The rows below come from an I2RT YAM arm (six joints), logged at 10 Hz.
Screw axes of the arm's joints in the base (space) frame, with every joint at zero. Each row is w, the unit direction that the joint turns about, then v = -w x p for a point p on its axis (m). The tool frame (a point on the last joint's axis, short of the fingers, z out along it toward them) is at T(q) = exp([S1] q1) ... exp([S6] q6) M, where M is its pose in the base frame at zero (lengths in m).
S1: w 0 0 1 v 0.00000 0.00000 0.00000
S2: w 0 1 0 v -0.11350 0.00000 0.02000
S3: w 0 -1 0 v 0.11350 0.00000 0.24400
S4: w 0 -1 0 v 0.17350 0.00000 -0.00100
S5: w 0 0 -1 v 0.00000 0.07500 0.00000
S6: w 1 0 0 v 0.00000 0.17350 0.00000
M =
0 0 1 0.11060
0 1 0 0.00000
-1 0 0 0.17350
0 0 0 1
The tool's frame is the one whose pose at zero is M.
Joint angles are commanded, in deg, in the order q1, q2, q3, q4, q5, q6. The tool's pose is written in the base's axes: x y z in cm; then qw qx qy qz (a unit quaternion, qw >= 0). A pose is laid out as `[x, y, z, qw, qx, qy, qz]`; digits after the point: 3 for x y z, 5 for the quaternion.
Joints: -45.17, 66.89, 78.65, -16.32, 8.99, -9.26
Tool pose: [17.430, -18.323, 45.631, 0.57513, 0.27636, 0.68036, -0.36051]
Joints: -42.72, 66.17, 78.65, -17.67, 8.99, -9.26
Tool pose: [17.864, -17.254, 45.665, 0.57894, 0.26252, 0.68975, -0.34663]
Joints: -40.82, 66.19, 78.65, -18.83, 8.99, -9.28
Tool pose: [18.419, -16.645, 45.437, 0.57742, 0.25222, 0.70084, -0.33435]
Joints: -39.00, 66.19, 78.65, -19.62, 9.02, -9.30
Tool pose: [18.923, -16.042, 45.287, 0.57768, 0.24188, 0.70926, -0.32363]
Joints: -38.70, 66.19, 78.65, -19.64, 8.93, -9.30
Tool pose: [19.011, -15.938, 45.283, 0.57868, 0.23955, 0.71018, -0.32156]
